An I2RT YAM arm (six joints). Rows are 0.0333 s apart.
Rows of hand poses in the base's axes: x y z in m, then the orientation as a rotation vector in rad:
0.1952 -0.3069 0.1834 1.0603 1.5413 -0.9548
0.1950 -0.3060 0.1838 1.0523 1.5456 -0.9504
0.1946 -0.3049 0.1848 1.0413 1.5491 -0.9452
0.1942 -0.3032 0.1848 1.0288 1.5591 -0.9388
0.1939 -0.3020 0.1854 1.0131 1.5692 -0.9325
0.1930 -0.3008 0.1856 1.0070 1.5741 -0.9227
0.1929 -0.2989 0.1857 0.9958 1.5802 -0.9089
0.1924 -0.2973 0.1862 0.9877 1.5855 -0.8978
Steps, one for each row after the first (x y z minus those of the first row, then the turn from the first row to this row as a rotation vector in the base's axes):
-0.0002 0.0009 0.0004 -0.0004 0.0015 0.0083
-0.0006 0.0020 0.0014 -0.0026 0.0024 0.0190
-0.0010 0.0037 0.0014 -0.0016 0.0076 0.0322
-0.0013 0.0049 0.0020 -0.0023 0.0133 0.0476
-0.0022 0.0061 0.0022 0.0008 0.0123 0.0576
-0.0023 0.0080 0.0023 0.0035 0.0105 0.0733
-0.0028 0.0096 0.0028 0.0064 0.0093 0.0854

